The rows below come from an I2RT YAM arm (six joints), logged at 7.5 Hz.
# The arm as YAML. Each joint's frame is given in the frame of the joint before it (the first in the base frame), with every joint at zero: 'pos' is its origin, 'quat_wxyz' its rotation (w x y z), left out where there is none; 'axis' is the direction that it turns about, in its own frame. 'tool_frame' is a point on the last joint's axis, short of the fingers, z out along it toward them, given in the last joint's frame.
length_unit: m
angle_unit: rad
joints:
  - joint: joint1
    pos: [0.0, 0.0, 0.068]
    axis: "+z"
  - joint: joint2
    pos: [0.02, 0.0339, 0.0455]
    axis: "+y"
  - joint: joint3
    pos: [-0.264, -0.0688, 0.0]
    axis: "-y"
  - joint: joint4
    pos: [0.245, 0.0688, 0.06]
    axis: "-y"
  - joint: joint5
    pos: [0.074, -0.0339, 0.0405]
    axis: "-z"
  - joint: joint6
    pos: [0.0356, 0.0, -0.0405]
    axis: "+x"
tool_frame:
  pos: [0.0, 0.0, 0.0]
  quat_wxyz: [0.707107, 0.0, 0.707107, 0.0]
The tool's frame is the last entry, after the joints.
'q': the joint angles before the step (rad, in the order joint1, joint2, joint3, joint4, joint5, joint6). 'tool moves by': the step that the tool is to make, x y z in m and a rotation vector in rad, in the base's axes. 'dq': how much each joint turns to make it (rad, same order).
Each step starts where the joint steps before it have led.
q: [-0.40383, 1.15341, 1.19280, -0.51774, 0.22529, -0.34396]
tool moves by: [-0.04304, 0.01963, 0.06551, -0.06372, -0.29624, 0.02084]
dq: [-0.00120, -0.14966, 0.08647, 0.05151, -0.03971, 0.04838]
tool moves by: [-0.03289, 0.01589, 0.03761, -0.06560, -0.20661, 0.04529]
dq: [0.00000, -0.09214, 0.04340, 0.07743, -0.04682, 0.01743]
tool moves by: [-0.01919, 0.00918, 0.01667, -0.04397, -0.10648, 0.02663]
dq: [-0.00051, -0.04990, 0.01396, 0.05087, -0.02691, 0.00376]
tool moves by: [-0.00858, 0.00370, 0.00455, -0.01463, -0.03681, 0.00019]
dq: [0.00014, -0.02382, -0.00028, 0.01593, 0.00012, 0.00108]
